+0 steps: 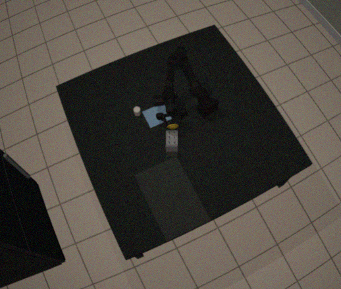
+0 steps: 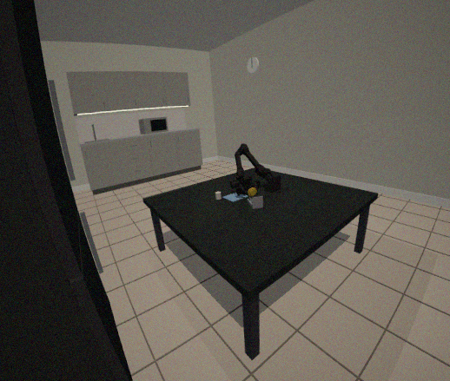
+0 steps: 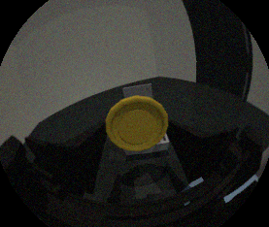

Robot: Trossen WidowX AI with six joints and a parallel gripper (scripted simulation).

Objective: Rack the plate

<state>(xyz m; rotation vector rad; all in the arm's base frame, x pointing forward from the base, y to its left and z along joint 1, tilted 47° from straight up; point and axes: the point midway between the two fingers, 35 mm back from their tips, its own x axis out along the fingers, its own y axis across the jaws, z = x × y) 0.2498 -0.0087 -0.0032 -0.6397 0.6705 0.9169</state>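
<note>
Now: the grey dish rack 40 mm ahead of my gripper tip, 50 mm to the left of it and 40 mm below it. The rest, counted from my gripper tip: yellow plate: 10 mm to the right; then white cup: 120 mm ahead, 240 mm to the right, 40 mm below; then light blue mat: 20 mm ahead, 160 mm to the right, 60 mm below.
</note>
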